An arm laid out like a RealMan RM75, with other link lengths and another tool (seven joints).
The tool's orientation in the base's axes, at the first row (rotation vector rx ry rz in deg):
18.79 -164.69 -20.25
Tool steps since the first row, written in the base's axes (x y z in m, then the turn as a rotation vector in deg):
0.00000 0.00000 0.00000 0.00 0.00 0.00
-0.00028 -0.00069 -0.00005 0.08 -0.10 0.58
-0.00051 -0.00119 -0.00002 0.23 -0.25 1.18
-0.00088 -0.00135 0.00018 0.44 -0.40 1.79
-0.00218 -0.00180 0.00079 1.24 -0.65 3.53
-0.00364 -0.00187 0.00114 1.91 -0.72 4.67
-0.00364 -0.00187 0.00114 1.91 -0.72 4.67
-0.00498 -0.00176 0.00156 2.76 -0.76 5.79
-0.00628 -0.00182 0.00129 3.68 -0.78 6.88
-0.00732 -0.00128 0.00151 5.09 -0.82 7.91
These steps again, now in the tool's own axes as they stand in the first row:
0.00000 0.00000 0.00000 0.00 0.00 0.00
0.00043 -0.00061 -0.00003 0.06 0.04 -0.59
0.00077 -0.00103 -0.00010 0.07 0.03 -1.23
0.00120 -0.00106 -0.00024 0.03 0.01 -1.89
0.00267 -0.00108 -0.00058 -0.33 0.07 -3.78
0.00414 -0.00077 -0.00057 -0.72 0.17 -5.04
0.00414 -0.00077 -0.00057 -0.72 0.17 -5.04
0.00547 -0.00030 -0.00061 -1.30 0.27 -6.32
0.00666 -0.00018 -0.00004 -1.96 0.36 -7.58
0.00756 0.00059 0.00013 -3.09 0.32 -8.92

